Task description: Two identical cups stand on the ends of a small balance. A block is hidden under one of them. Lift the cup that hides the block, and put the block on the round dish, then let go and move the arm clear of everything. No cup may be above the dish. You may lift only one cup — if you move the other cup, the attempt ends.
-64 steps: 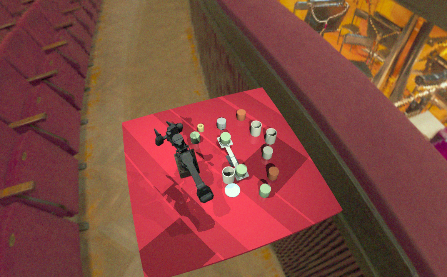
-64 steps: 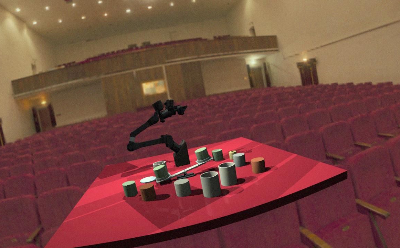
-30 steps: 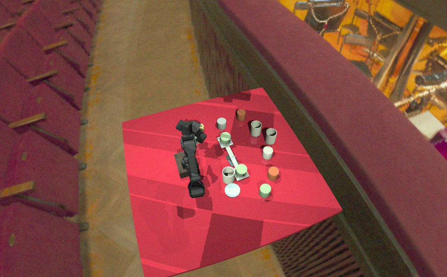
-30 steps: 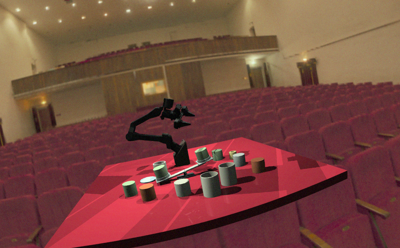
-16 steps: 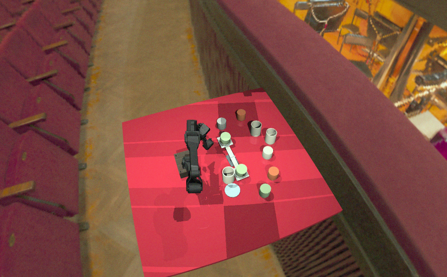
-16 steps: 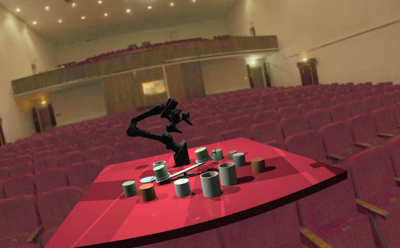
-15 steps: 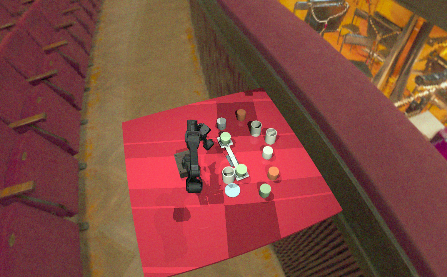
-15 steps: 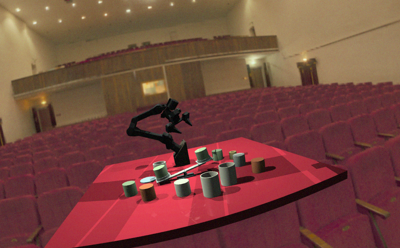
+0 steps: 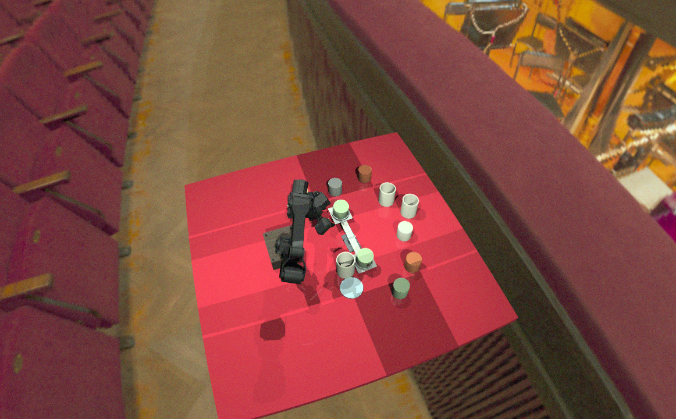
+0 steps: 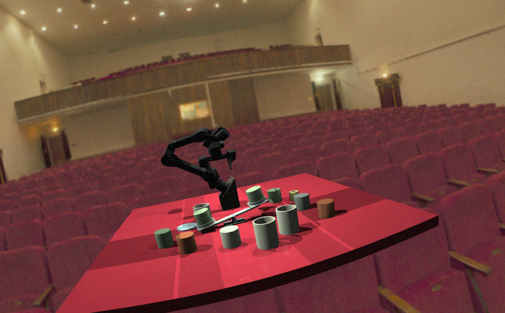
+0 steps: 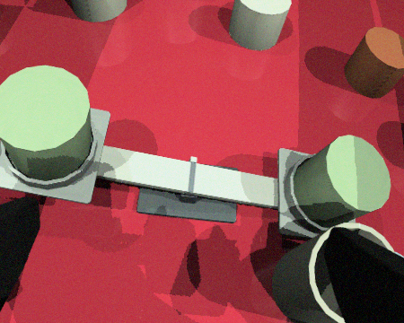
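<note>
My gripper tip is now 110 mm short of the grey block, 130 mm to the left of it and 190 mm above it. Also, from my gripper tip: pale blue round dish 10 mm ahead, 220 mm to the right, 230 mm below.
</note>
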